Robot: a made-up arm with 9 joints. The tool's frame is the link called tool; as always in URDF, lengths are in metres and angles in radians. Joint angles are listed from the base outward. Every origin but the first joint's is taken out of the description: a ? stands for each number. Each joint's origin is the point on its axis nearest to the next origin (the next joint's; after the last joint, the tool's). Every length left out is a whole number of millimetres.
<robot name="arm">
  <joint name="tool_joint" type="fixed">
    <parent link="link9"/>
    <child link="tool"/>
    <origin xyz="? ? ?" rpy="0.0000 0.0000 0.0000"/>
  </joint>
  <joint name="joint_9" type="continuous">
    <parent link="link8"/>
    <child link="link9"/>
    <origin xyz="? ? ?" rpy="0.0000 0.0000 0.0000"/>
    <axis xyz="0 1 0"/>
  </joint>
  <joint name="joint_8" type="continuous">
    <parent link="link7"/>
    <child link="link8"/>
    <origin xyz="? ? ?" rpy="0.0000 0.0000 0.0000"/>
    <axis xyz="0 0 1"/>
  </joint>
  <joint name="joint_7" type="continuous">
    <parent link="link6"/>
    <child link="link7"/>
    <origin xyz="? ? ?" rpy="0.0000 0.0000 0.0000"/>
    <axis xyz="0 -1 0"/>
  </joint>
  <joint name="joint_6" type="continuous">
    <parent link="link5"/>
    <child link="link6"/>
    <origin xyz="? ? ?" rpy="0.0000 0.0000 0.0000"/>
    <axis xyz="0 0 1"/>
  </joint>
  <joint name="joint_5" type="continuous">
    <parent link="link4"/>
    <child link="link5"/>
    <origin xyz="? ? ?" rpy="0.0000 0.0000 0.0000"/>
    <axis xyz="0 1 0"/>
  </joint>
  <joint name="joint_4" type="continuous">
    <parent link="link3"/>
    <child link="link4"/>
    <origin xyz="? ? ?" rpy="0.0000 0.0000 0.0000"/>
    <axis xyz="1 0 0"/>
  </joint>
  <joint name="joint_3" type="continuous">
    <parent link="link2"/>
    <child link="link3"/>
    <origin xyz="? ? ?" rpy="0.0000 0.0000 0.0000"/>
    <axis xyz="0 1 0"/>
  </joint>
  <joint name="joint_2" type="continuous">
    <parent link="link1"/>
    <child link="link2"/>
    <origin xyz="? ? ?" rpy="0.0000 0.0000 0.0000"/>
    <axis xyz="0 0 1"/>
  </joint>
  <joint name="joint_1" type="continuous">
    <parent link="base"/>
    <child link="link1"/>
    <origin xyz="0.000 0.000 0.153" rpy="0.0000 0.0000 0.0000"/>
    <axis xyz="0 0 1"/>
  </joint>
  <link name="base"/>
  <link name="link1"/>
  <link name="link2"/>
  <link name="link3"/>
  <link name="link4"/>
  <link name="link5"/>
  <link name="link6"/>
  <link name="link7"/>
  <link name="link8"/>
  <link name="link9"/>
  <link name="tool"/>
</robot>
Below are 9 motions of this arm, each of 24 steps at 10 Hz.
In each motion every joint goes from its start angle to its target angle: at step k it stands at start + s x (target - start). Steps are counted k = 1, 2, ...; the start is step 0. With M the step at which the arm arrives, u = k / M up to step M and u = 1 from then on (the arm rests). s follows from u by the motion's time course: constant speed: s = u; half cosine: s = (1 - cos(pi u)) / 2; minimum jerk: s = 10 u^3 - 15 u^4 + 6 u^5.
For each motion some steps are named. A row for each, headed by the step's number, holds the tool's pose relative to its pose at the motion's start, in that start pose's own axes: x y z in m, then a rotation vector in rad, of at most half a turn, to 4 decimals.
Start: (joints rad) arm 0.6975 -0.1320 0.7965 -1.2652 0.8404 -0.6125 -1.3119 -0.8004 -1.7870
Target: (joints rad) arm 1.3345 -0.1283 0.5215 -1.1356 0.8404 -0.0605 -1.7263 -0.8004 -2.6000
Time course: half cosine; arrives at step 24
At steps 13, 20, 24:
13: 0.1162 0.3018 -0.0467 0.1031 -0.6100 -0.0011
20: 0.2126 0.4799 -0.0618 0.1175 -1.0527 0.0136
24: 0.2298 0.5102 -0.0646 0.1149 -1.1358 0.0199

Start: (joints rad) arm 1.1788 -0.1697 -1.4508 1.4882 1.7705 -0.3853 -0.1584 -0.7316 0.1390
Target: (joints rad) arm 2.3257 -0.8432 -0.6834 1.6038 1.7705 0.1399 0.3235 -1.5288 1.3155
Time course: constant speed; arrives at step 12
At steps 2, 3, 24:
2: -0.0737 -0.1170 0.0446 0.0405 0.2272 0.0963
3: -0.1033 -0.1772 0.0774 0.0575 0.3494 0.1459
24: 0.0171 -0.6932 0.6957 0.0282 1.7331 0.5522

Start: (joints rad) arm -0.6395 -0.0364 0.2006 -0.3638 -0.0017 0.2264 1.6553 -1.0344 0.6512
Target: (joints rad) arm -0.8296 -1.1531 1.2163 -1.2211 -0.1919 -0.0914 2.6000 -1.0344 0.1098
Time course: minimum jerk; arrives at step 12
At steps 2, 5, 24:
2: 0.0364 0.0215 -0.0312 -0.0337 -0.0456 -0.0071
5: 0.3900 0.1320 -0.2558 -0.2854 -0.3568 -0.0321
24: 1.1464 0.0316 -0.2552 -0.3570 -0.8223 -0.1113

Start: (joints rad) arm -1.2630 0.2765 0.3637 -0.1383 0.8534 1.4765 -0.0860 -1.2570 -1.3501
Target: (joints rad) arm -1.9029 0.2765 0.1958 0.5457 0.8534 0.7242 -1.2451 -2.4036 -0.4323
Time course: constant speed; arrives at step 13
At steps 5, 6, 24:
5: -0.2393 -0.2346 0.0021 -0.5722 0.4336 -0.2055
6: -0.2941 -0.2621 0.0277 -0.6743 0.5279 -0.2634
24: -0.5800 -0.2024 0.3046 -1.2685 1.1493 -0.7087

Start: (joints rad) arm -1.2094 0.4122 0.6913 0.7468 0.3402 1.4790 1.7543 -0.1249 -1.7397
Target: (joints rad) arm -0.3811 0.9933 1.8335 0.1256 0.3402 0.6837 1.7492 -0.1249 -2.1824
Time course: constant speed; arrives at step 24
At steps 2, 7, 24:
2: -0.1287 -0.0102 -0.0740 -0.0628 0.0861 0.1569
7: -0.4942 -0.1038 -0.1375 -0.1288 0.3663 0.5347
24: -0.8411 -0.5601 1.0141 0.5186 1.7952 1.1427

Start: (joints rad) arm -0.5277 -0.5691 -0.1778 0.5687 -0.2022 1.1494 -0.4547 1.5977 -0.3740
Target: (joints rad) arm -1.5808 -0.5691 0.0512 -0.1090 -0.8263 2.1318 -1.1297 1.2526 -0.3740
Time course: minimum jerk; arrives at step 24
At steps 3, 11, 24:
3: -0.0053 -0.0082 -0.0049 0.0145 0.0198 -0.0189
11: -0.1153 -0.1198 0.0266 0.4842 0.4549 -0.5245
24: -0.0618 -0.3021 0.4797 1.4586 0.8050 -1.0482

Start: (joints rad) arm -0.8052 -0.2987 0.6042 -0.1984 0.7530 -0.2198 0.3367 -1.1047 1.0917
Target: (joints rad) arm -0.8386 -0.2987 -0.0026 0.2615 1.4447 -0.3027 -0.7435 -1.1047 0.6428
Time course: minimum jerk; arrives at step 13
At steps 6, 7, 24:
6: 0.0054 -0.2202 -0.0152 -0.2915 0.1880 -0.2953
7: 0.0081 -0.3128 -0.0057 -0.4296 0.2272 -0.3665
24: 0.0484 -0.6009 0.1015 -0.9100 0.2448 -0.5195

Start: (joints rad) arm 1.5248 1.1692 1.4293 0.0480 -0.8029 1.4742 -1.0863 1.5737 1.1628
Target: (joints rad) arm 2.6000 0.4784 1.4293 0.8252 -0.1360 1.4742 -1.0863 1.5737 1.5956
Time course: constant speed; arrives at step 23
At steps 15, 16, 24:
15: 0.1404 -0.0187 0.0217 -0.3931 -0.0394 -0.0920
16: 0.1496 -0.0176 0.0170 -0.4205 -0.0399 -0.1034
24: 0.2085 -0.0039 -0.0332 -0.6125 -0.0366 -0.2014

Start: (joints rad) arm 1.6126 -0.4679 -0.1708 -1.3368 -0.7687 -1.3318 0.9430 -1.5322 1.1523
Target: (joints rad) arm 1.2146 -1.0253 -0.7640 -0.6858 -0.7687 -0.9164 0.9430 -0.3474 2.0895
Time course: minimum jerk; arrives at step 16
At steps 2, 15, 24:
2: -0.0110 -0.0059 -0.0104 -0.0229 0.0011 0.0095
15: -0.3013 -0.6919 -0.4000 -1.3535 0.0262 -0.2393
24: -0.3013 -0.6936 -0.4001 -1.3558 0.0258 -0.2414

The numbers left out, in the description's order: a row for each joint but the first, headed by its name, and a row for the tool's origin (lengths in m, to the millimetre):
tool: 0.068 0.000 -0.394
joint_9: 0.084 0.188 0.000
joint_8: 0.043 0.000 -0.057
joint_7: -0.311 0.113 0.000
joint_6: -0.314 0.000 0.058
joint_5: 0.000 0.086 0.081
joint_4: -0.067 0.000 0.117
joint_3: -0.058 0.239 0.000
joint_2: -0.259 -0.060 0.000

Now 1 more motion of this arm.
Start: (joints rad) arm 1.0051 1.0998 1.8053 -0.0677 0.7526 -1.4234 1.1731 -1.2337 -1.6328
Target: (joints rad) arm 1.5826 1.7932 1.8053 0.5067 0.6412 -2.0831 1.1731 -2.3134 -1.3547
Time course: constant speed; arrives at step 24
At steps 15, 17, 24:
15: 0.0868 -0.4986 0.6708 -1.0378 -0.5896 -0.2248
17: 0.0467 -0.5412 0.7906 -1.1672 -0.6663 -0.3091
24: -0.2150 -0.6084 1.1831 -1.5711 -0.9307 -0.7009

